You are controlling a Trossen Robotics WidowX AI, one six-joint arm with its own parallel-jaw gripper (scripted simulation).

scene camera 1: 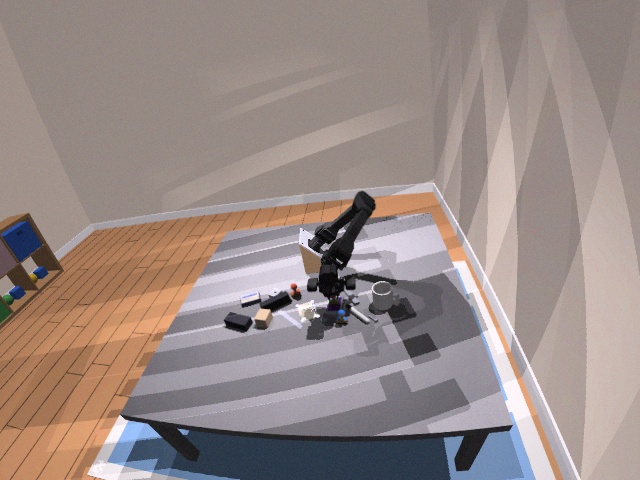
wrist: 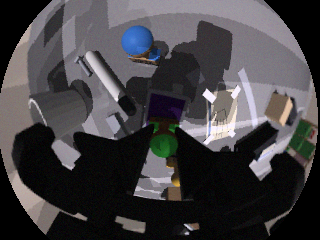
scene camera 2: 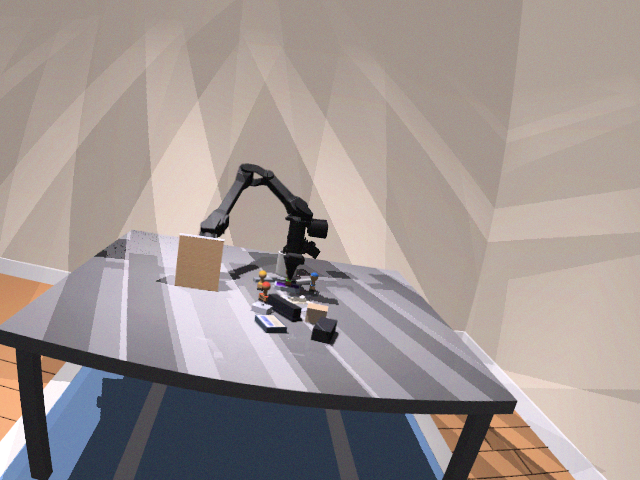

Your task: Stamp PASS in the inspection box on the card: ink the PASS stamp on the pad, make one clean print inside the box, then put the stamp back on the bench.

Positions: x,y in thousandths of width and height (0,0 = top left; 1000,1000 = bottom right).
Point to a green-knobbed stamp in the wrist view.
At 511,598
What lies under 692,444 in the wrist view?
A cream card.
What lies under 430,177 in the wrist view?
A blue-knobbed stamp.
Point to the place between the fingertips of my gripper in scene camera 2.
At 452,580
